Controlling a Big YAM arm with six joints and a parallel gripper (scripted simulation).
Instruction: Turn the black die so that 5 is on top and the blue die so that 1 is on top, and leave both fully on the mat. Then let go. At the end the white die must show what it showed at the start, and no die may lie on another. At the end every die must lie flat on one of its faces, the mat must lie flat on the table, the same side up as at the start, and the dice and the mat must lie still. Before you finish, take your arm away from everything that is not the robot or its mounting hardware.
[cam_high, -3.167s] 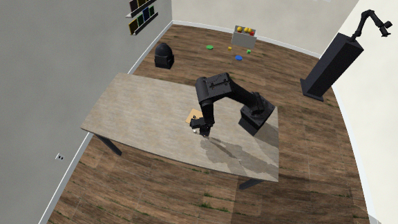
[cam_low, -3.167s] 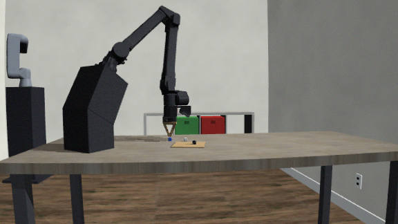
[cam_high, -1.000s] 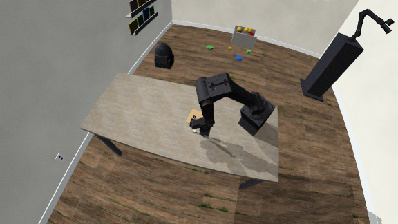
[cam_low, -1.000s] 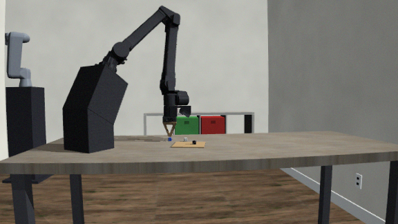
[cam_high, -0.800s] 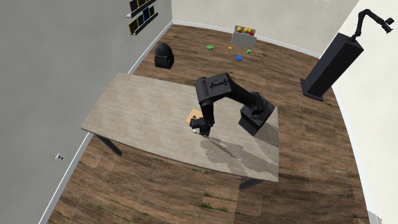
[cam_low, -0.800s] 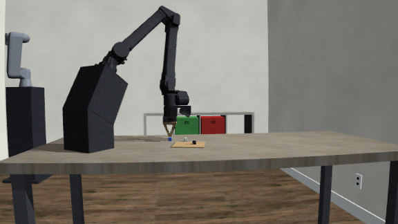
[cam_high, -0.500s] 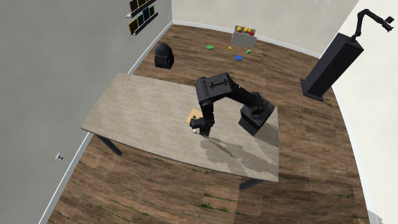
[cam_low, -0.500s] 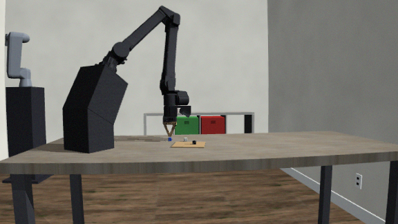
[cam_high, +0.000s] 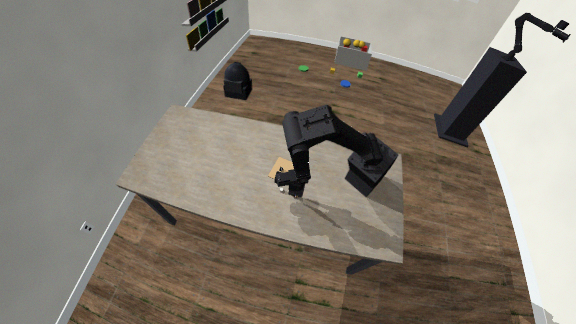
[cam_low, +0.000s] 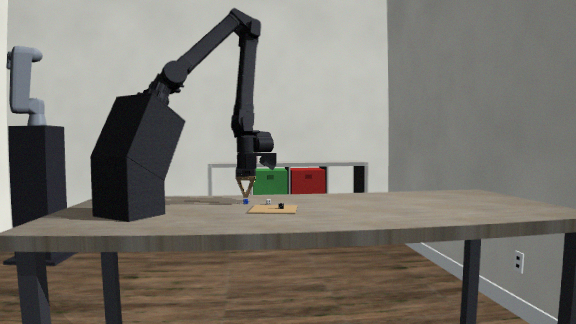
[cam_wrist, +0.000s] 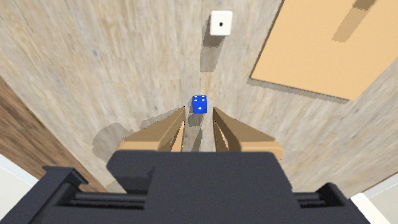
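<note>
The blue die is 2 cm below my hand. The rest, counted from my hand: black die: 13 cm to the right, 12 cm ahead, 2 cm below; then white die: 8 cm ahead, 2 cm below, 1 cm to the right; then tan mat: 13 cm to the right, 9 cm ahead, 3 cm below.
</note>
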